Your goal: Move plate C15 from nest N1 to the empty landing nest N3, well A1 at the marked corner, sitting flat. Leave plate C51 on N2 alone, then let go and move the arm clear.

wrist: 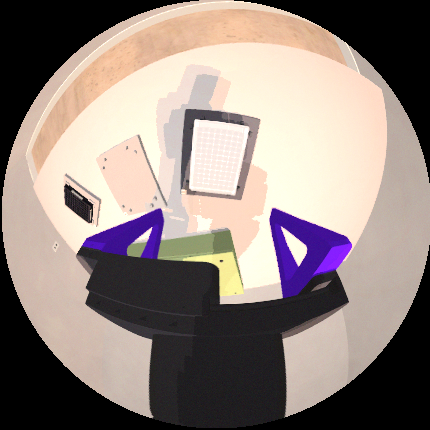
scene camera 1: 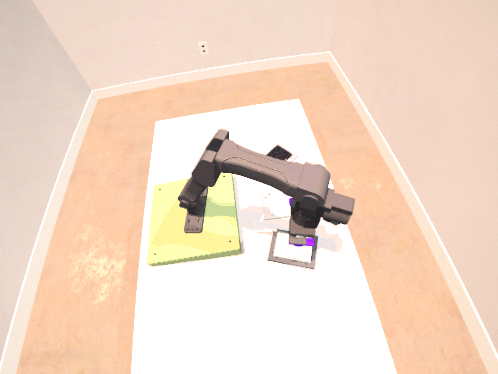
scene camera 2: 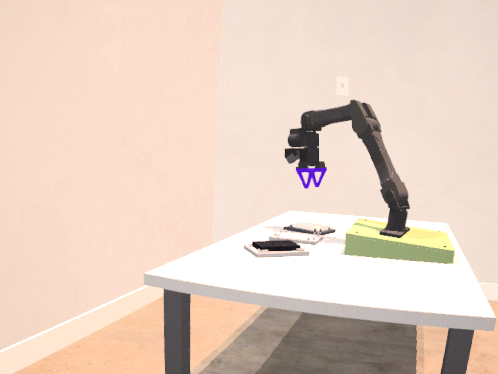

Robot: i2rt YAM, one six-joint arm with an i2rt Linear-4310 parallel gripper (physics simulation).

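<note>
My gripper [scene camera 1: 300,222] [scene camera 2: 311,186] [wrist: 216,213] is open and empty, high above the table, fingers pointing down. A white well plate [scene camera 1: 290,254] [scene camera 2: 310,228] [wrist: 219,157] lies in a dark nest [scene camera 1: 290,262] [scene camera 2: 330,230] [wrist: 247,162]. In the wrist view it shows beyond the fingertips, between their lines. The empty light nest [scene camera 1: 276,207] [scene camera 2: 295,237] [wrist: 127,175], with small pegs near its corners, is in the middle of the row. A black plate [scene camera 1: 279,153] [scene camera 2: 276,245] [wrist: 78,203] sits on a pale nest [scene camera 2: 280,253] [wrist: 96,212]. Plate and nest labels are unreadable.
The arm stands on a yellow-green base block [scene camera 1: 170,225] [scene camera 2: 395,250] [wrist: 231,275] beside the nests. The white table [scene camera 1: 250,310] [scene camera 2: 225,272] carries everything. The arm crosses over the table and partly hides the nests in scene camera 1. Its shadow falls around the dark nest.
</note>
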